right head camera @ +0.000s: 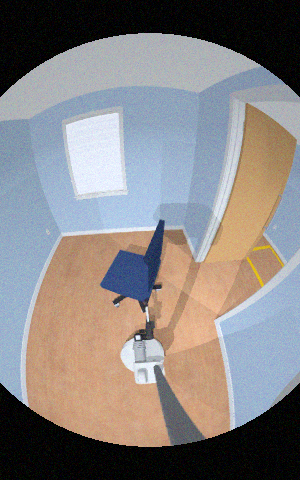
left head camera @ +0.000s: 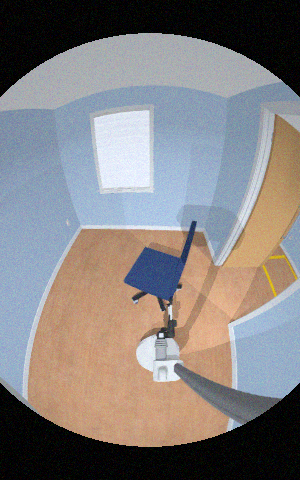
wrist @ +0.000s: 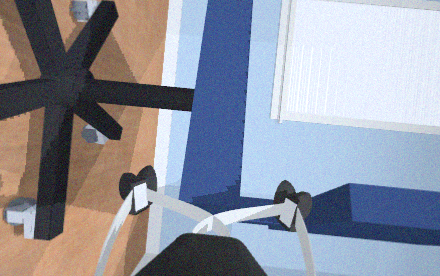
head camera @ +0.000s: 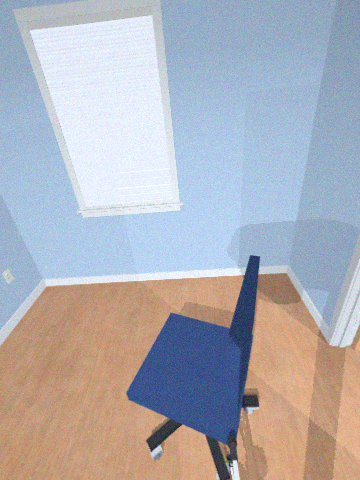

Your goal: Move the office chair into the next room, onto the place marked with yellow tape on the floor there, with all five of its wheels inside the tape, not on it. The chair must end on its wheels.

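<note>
The office chair stands upright on its wheels, with a blue seat, a blue backrest and black base legs. Its backrest is on the right in the head views. My gripper is open, its two fingertips wide apart. It is at the chair's near right corner, below the backrest side; in the wrist view the seat's corner shows between and beyond the fingertips. Contact cannot be told. The yellow tape shows partly on the floor through the doorway at right; a wall hides the rest.
The white door frame stands right of the chair. A tan door stands open beyond it. A near wall corner bounds the opening. My round base is close behind the chair.
</note>
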